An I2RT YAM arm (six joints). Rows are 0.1 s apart.
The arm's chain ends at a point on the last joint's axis. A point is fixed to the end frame.
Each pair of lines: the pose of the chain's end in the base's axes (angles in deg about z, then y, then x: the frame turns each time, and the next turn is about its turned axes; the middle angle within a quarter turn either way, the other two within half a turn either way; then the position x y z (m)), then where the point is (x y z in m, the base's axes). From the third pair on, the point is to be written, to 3 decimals.
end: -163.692 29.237 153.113 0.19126 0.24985 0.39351
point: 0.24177 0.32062 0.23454
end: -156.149 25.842 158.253 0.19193 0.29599 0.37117
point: 0.23196 0.35535 0.20472
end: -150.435 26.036 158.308 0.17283 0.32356 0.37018
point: 0.207 0.387 0.204
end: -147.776 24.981 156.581 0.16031 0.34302 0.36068
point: 0.186 0.410 0.194
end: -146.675 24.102 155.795 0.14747 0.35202 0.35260
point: 0.168 0.420 0.186
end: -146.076 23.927 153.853 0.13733 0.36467 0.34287
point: 0.153 0.437 0.178
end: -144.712 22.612 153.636 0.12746 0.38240 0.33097
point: 0.138 0.454 0.165
